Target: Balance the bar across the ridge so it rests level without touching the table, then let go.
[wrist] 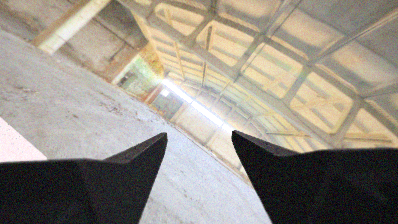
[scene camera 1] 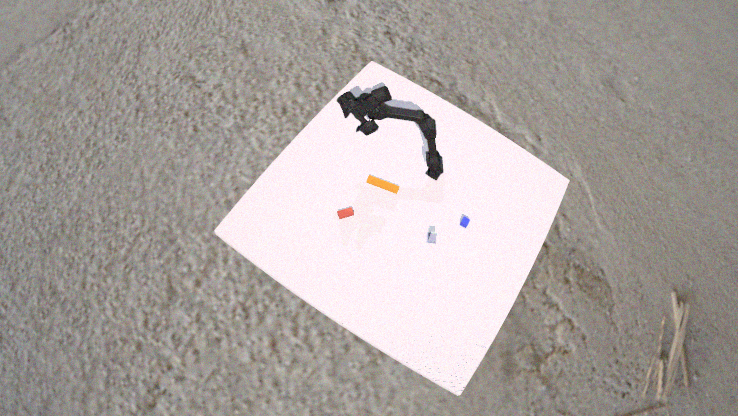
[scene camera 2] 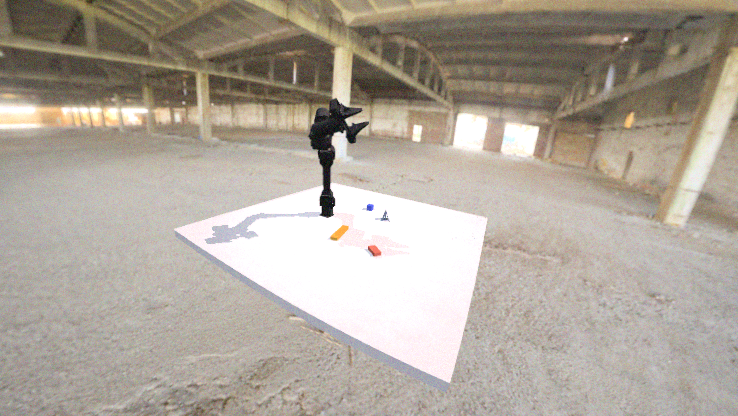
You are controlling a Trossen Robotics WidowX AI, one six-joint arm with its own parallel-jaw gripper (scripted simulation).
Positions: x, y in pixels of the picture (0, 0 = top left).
my gripper: wrist 199, 135; scene camera 1; scene camera 2
same spot on my gripper: (scene camera 1: 347, 107) = (scene camera 2: 344, 113)
